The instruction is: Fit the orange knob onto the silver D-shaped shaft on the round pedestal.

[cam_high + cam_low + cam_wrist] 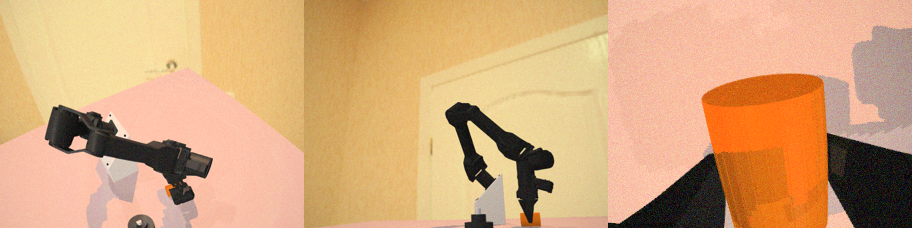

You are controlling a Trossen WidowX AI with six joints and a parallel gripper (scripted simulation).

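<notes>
My gripper tip is now 1 cm to the right of the orange knob and 1 cm below it. Also, from my gripper tip: round pedestal 7 cm ahead, 16 cm to the right, 2 cm above.
</notes>
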